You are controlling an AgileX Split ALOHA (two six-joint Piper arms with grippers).
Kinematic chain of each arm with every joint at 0, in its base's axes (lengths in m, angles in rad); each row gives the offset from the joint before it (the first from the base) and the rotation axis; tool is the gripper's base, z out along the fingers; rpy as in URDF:
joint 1: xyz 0 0 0.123 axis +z
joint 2: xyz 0 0 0 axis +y
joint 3: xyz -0.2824 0 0.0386 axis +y
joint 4: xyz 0.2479 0 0.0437 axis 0.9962 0 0.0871
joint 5: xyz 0 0 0 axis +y
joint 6: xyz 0.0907 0 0.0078 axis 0.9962 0 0.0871
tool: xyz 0 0 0 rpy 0 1.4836 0
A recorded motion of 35 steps. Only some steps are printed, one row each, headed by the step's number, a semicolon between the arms.
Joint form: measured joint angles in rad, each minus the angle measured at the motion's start. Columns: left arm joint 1, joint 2, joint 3, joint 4, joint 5, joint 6; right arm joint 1, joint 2, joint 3, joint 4, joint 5, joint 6.
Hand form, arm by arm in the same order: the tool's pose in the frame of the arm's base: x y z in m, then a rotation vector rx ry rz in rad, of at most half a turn. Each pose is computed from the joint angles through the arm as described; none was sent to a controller.
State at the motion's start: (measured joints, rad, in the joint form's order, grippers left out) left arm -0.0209 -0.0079 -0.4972 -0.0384 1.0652 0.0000; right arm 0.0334 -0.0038 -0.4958 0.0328 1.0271 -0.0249
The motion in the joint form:
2: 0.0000 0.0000 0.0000 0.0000 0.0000 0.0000; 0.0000 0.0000 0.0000 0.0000 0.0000 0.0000
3: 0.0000 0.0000 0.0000 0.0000 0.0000 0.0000; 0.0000 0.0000 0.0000 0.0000 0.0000 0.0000
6: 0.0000 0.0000 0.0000 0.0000 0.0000 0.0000; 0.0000 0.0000 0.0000 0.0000 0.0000 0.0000
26: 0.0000 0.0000 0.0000 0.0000 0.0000 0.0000; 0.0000 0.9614 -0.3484 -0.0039 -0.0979 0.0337
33: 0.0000 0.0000 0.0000 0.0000 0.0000 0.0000; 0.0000 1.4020 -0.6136 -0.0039 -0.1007 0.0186
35: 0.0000 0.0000 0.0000 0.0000 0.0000 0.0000; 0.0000 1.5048 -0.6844 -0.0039 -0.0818 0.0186
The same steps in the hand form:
2: -0.0060 -0.0029 0.2760 0.0233 2.0435 -0.0590; -0.0037 0.0024 0.2788 -0.0595 2.0101 0.0445
3: -0.0060 -0.0029 0.2760 0.0233 2.0435 -0.0590; -0.0037 0.0024 0.2788 -0.0595 2.0101 0.0445
6: -0.0060 -0.0029 0.2760 0.0233 2.0435 -0.0590; -0.0037 0.0024 0.2788 -0.0595 2.0101 0.0445
26: -0.0060 -0.0029 0.2760 0.0233 2.0435 -0.0590; 0.1726 0.0079 0.3172 -0.0185 2.5264 0.0531
33: -0.0060 -0.0029 0.2760 0.0233 2.0435 -0.0590; 0.2783 0.0114 0.2968 -0.0372 2.6986 0.0447
35: -0.0060 -0.0029 0.2760 0.0233 2.0435 -0.0590; 0.3023 0.0122 0.2866 -0.0377 2.7495 0.0442

